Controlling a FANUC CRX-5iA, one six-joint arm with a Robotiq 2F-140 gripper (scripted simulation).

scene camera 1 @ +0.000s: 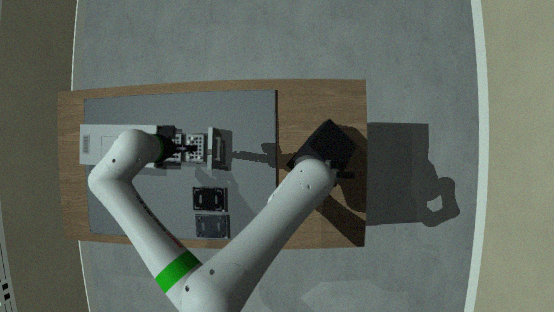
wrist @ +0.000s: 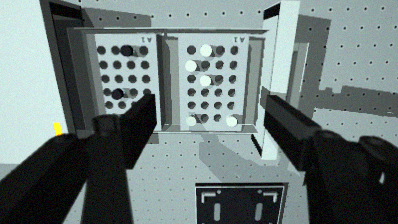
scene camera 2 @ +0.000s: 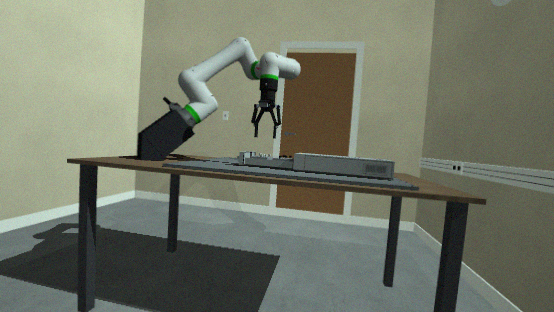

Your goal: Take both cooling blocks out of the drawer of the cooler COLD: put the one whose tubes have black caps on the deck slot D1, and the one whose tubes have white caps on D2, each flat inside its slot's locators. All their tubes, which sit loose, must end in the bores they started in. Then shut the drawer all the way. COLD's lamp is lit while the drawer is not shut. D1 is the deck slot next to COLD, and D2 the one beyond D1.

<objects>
A cooler COLD shows in scene camera 1 [95, 140], in the wrist view [43, 108] and in scene camera 2 [343, 165].
</objects>
